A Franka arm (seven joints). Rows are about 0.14 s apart.
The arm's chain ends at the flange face. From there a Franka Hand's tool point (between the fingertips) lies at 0.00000 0.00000 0.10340 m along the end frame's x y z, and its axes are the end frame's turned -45 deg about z.
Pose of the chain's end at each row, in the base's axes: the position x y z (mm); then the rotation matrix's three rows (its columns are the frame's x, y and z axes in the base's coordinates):
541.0, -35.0, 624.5; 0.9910, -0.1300, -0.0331; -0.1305, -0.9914, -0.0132; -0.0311, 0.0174, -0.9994
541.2, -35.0, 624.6; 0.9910, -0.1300, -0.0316; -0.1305, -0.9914, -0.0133; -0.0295, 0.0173, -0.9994
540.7, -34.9, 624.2; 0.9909, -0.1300, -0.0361; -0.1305, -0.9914, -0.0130; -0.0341, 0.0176, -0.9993
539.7, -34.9, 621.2; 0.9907, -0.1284, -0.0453; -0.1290, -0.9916, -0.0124; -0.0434, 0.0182, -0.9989
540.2, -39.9, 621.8; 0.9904, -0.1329, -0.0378; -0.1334, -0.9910, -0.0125; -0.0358, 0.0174, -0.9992
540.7, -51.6, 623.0; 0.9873, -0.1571, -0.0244; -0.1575, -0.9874, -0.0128; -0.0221, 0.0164, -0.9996
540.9, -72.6, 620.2; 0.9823, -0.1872, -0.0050; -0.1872, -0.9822, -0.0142; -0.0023, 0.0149, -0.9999
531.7, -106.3, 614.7; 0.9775, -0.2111, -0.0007; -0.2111, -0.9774, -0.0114; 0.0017, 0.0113, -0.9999
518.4, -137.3, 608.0; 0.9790, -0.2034, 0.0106; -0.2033, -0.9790, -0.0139; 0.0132, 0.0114, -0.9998
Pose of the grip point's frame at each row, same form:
537.6, -36.4, 521.2; 0.7927, 0.6088, -0.0331; 0.6087, -0.7933, -0.0132; -0.0343, -0.0097, -0.9994
537.9, -36.4, 521.3; 0.7927, 0.6088, -0.0316; 0.6087, -0.7933, -0.0133; -0.0331, -0.0086, -0.9994
537.0, -36.2, 520.9; 0.7926, 0.6087, -0.0361; 0.6087, -0.7933, -0.0130; -0.0366, -0.0117, -0.9993
535.0, -36.2, 517.9; 0.7913, 0.6097, -0.0453; 0.6100, -0.7924, -0.0124; -0.0436, -0.0178, -0.9989
536.3, -41.2, 518.5; 0.7943, 0.6063, -0.0378; 0.6064, -0.7951, -0.0125; -0.0376, -0.0130, -0.9992
538.2, -52.9, 519.6; 0.8092, 0.5870, -0.0244; 0.5868, -0.8096, -0.0128; -0.0272, -0.0040, -0.9996
540.4, -74.1, 516.8; 0.8270, 0.5622, -0.0050; 0.5621, -0.8269, -0.0142; -0.0122, 0.0089, -0.9999
531.6, -107.5, 511.3; 0.8405, 0.5419, -0.0007; 0.5419, -0.8404, -0.0114; -0.0068, 0.0092, -0.9999
519.5, -138.7, 504.6; 0.8361, 0.5484, 0.0106; 0.5485, -0.8360, -0.0139; 0.0013, 0.0174, -0.9998

